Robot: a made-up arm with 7 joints.
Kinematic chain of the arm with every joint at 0, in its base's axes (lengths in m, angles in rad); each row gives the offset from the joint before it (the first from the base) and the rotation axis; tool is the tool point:
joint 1: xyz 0 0 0.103 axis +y
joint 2: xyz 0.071 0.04 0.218 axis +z
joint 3: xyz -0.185 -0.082 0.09 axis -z
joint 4: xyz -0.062 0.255 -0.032 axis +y
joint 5: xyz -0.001 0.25 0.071 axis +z
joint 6: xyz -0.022 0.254 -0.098 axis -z
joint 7: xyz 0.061 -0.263 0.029 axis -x
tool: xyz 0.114 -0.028 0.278
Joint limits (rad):
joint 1: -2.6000..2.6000
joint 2: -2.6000..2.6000
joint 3: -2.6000..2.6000
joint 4: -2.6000..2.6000
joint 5: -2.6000..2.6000
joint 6: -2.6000..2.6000
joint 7: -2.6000..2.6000
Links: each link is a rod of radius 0.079 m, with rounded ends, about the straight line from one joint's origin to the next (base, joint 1, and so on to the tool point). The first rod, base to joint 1, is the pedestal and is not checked.
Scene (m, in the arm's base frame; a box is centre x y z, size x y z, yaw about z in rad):
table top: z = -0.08
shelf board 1: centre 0.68 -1 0.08 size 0.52 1.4 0.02 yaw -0.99
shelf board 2: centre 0.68 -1 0.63 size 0.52 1.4 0.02 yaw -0.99
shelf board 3: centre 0.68 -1 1.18 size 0.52 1.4 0.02 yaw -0.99
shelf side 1: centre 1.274 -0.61 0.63 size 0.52 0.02 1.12 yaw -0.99
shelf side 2: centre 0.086 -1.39 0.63 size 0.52 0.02 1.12 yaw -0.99
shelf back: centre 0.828 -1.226 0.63 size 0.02 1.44 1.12 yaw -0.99
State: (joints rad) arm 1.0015 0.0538 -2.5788 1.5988 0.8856 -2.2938 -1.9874
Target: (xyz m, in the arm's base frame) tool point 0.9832 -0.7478 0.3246
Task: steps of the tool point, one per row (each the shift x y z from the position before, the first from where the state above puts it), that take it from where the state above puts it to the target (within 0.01 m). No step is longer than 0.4 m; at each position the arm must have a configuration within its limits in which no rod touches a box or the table.
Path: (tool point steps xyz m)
1: -0.0464 0.1669 0.1253
2: -0.0893 0.1312 -0.0089
3: -0.1243 0.0980 -0.1164
4: 0.3517 0.0660 -0.1244
5: 0.2444 0.1233 -0.2093
6: 0.1175 0.1544 -0.2398
7: 0.1047 -0.0885 0.0265
8: 0.0771 -0.1151 0.0030
9: 0.0431 -0.1391 -0.0296

